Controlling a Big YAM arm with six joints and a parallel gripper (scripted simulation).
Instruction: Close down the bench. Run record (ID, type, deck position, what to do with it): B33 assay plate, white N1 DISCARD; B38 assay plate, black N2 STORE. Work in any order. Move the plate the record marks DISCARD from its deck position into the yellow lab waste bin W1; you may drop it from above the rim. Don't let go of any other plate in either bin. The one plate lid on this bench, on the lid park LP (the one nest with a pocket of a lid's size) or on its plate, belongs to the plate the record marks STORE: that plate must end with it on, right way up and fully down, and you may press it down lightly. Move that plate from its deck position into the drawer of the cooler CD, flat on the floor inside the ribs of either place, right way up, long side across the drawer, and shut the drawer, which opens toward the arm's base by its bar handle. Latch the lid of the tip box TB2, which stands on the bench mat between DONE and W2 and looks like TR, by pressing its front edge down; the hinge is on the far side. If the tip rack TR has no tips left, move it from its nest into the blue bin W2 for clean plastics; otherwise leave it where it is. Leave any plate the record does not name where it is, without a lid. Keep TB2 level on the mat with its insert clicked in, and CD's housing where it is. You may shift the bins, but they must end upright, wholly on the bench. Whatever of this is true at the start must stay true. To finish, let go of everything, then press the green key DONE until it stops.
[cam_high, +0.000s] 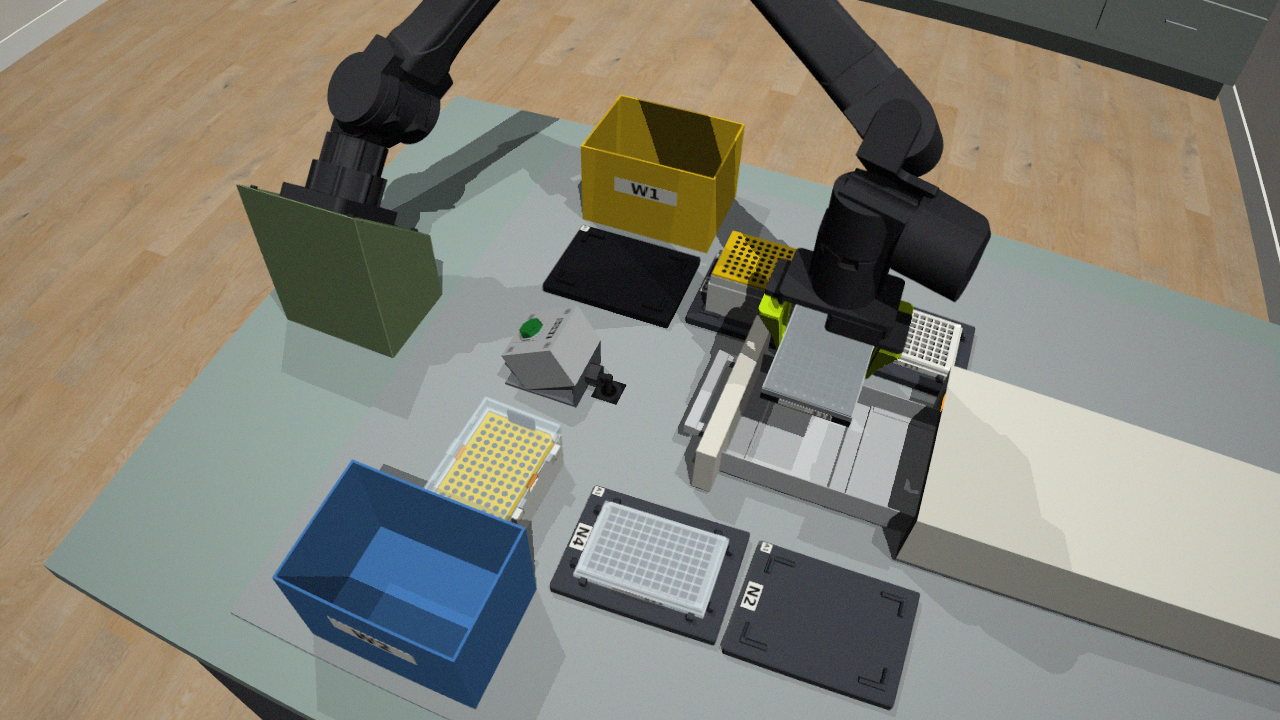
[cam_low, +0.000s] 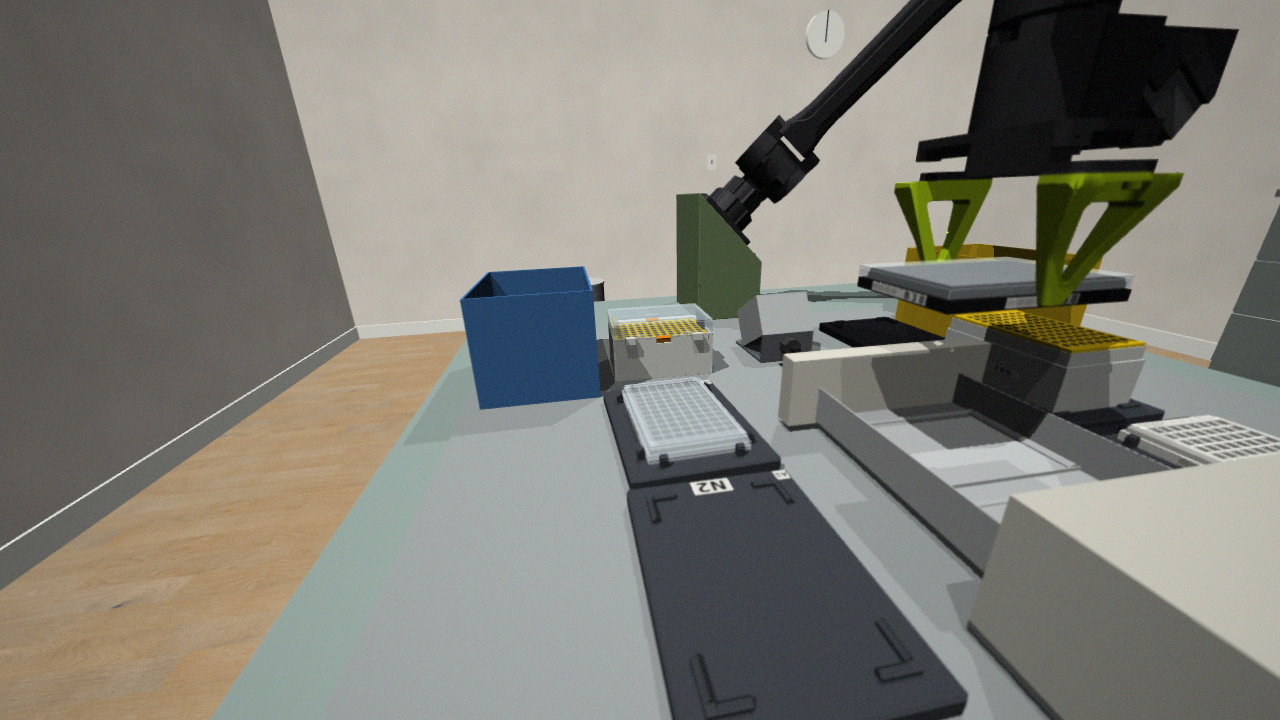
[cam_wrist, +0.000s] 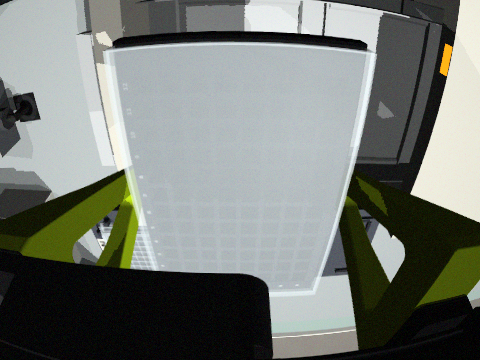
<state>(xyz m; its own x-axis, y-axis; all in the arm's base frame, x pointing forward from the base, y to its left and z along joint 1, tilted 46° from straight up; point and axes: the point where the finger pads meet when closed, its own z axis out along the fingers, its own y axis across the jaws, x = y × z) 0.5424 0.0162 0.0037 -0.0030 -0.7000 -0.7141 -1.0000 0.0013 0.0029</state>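
My hand is right at the black plate. Round my hand: cooler CD (190 mm ahead, 110 mm below); plate lid (right at my hand); cooler drawer (30 mm ahead, 120 mm below).
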